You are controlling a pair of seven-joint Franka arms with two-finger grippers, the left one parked.
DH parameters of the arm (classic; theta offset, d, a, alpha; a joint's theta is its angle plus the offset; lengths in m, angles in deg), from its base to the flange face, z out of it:
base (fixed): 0 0 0 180
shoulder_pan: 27.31 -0.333 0 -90
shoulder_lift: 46.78 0 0 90
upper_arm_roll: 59.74 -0.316 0.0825 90
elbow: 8.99 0 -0.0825 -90
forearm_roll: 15.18 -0.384 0 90
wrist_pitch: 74.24 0 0.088 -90
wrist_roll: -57.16 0.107 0 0
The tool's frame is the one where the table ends.
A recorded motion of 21 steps. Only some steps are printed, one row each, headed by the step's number.
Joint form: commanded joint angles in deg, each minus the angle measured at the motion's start. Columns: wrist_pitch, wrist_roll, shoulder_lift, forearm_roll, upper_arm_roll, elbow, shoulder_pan.
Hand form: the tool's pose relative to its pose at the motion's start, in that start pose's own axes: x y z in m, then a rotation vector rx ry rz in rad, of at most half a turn. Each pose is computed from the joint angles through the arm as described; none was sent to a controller.
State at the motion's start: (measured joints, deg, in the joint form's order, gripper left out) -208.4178 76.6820 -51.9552 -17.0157 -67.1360 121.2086 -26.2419
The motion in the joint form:
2: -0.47 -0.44 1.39 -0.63 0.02 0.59 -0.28
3: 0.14 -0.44 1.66 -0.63 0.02 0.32 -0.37
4: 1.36 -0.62 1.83 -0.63 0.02 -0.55 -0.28
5: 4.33 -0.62 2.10 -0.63 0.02 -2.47 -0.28
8: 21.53 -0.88 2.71 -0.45 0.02 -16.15 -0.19
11: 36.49 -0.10 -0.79 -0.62 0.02 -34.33 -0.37
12: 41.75 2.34 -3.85 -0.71 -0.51 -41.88 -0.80
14: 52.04 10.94 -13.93 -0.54 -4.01 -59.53 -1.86
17: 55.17 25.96 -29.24 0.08 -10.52 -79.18 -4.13
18: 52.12 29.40 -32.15 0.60 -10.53 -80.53 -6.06
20: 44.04 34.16 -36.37 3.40 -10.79 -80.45 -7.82
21: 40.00 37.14 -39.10 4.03 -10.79 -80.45 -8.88
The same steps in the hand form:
2: -0.0032 -0.0018 -0.0089 0.0120 0.0190 -0.0051
3: -0.0032 -0.0028 -0.0124 0.0112 0.0178 -0.0070
4: -0.0009 -0.0032 -0.0185 0.0103 0.0149 -0.0092
5: 0.0029 -0.0054 -0.0309 0.0063 0.0018 -0.0105
8: 0.0252 -0.0174 -0.1190 -0.0091 -0.0468 -0.0240
11: 0.0505 -0.0316 -0.2127 0.0017 -0.0558 -0.0227
12: 0.0591 -0.0442 -0.2361 0.0043 -0.0720 0.0004
14: 0.0780 -0.0898 -0.2585 0.0091 -0.1304 0.0704
17: 0.1061 -0.1614 -0.2398 0.0819 -0.1648 0.2140
18: 0.1121 -0.1849 -0.2189 0.0949 -0.1514 0.2528
20: 0.1302 -0.2116 -0.1768 0.1136 -0.0889 0.3237
21: 0.1375 -0.2276 -0.1476 0.1277 -0.0765 0.3670

